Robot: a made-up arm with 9 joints. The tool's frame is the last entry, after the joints.
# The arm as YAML. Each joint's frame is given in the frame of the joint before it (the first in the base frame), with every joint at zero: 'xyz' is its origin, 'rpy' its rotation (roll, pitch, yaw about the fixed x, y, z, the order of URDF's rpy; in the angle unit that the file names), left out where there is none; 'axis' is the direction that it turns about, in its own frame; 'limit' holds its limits. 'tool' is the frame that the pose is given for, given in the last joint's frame.
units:
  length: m
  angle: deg
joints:
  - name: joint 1
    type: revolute
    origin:
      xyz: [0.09, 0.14, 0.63]
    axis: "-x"
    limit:
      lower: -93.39
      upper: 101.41
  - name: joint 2
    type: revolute
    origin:
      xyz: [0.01, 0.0, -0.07]
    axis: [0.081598, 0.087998, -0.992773]
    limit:
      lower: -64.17
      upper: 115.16
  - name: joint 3
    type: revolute
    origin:
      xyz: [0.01, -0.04, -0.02]
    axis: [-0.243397, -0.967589, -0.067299]
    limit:
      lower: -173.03
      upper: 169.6
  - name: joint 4
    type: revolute
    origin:
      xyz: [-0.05, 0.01, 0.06]
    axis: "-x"
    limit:
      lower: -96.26
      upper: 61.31
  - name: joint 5
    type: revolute
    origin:
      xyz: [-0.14, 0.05, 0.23]
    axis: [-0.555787, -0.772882, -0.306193]
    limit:
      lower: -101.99
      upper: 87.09
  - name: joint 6
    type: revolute
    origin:
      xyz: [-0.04, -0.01, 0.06]
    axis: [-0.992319, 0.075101, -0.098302]
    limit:
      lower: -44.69
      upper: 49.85
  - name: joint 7
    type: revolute
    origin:
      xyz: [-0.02, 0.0, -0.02]
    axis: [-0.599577, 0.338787, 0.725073]
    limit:
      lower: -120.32
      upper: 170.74
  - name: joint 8
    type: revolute
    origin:
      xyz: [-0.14, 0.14, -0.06]
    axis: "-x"
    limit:
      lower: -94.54
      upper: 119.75
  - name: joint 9
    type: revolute
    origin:
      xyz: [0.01, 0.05, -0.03]
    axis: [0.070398, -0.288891, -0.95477]
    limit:
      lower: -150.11
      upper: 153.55
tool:
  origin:
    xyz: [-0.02, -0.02, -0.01]
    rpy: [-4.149, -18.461, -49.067]
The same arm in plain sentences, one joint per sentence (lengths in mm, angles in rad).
The arm has nine revolute joints in a row. What follows holds with every joint at zero, and every direction is one of the base frame's.
The first joint lies 90.0 mm along +x and 140.0 mm along +y and 630.0 mm along +z from the base frame's origin and turns about -x, from -1.6300 to 1.7699 rad.
The second joint lies 10.0 mm along +x and 70.0 mm along -z from the first joint and turns about the direction (0.081598, 0.087998, -0.992773), from -1.1200 to 2.0099 rad.
The third joint lies 10.0 mm along +x and 40.0 mm along -y and 20.0 mm along -z from the second joint and turns about the direction (-0.243397, -0.967589, -0.067299), from -3.0199 to 2.9601 rad.
The fourth joint lies 50.0 mm along -x and 10.0 mm along +y and 60.0 mm along +z from the third joint and turns about -x, from -1.6801 to 1.0701 rad.
The fifth joint lies 140.0 mm along -x and 50.0 mm along +y and 230.0 mm along +z from the fourth joint and turns about the direction (-0.555787, -0.772882, -0.306193), from -1.7801 to 1.5200 rad.
The sixth joint lies 40.0 mm along -x and 10.0 mm along -y and 60.0 mm along +z from the fifth joint and turns about the direction (-0.992319, 0.075101, -0.098302), from -0.7800 to 0.8700 rad.
The seventh joint lies 20.0 mm along -x and 20.0 mm along -z from the sixth joint and turns about the direction (-0.599577, 0.338787, 0.725073), from -2.1000 to 2.9800 rad.
The eighth joint lies 140.0 mm along -x and 140.0 mm along +y and 60.0 mm along -z from the seventh joint and turns about -x, from -1.6500 to 2.0900 rad.
The ninth joint lies 10.0 mm along +x and 50.0 mm along +y and 30.0 mm along -z from the eighth joint and turns about the direction (0.070398, -0.288891, -0.95477), from -2.6199 to 2.6800 rad.
The tool frame, which is the frame that the pose is given for, lies 20.0 mm along -x and 20.0 mm along -y and 10.0 mm along -z from the ninth joint; its axes are the base frame's turned by roll -0.0724, pitch -0.3222 and yaw -0.8564 rad (as in URDF: about the fixed x, then y, then z).

